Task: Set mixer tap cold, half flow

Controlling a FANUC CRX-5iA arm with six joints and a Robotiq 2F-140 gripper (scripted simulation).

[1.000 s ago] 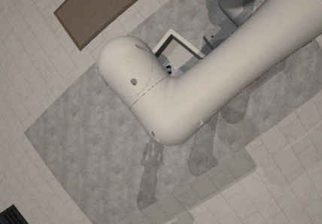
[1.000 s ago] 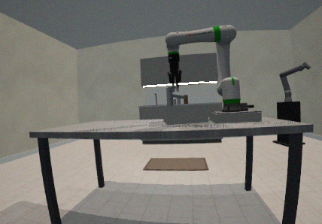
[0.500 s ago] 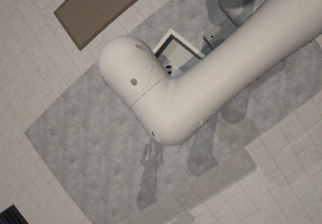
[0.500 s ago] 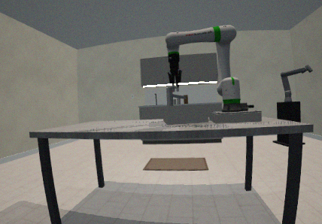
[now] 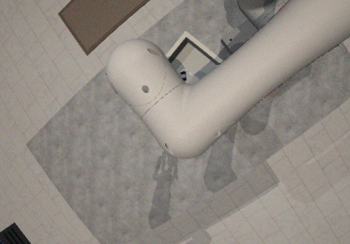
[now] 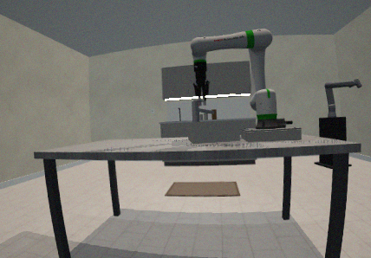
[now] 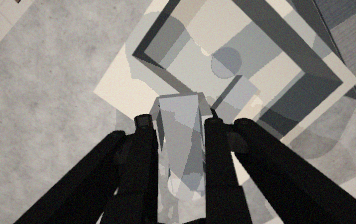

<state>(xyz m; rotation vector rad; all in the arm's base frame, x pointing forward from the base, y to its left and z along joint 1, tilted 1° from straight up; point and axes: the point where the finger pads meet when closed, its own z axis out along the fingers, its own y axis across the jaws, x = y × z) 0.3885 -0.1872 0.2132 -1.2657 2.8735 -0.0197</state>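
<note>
Right now the grey tap lever is 2 cm to the left of my hand and 2 cm ahead of it. The rest, counted from my hand: sink basin (24 cm below, 6 cm behind, 5 cm to the left); mixer tap (5 cm below, 4 cm to the left, 3 cm ahead).
</note>
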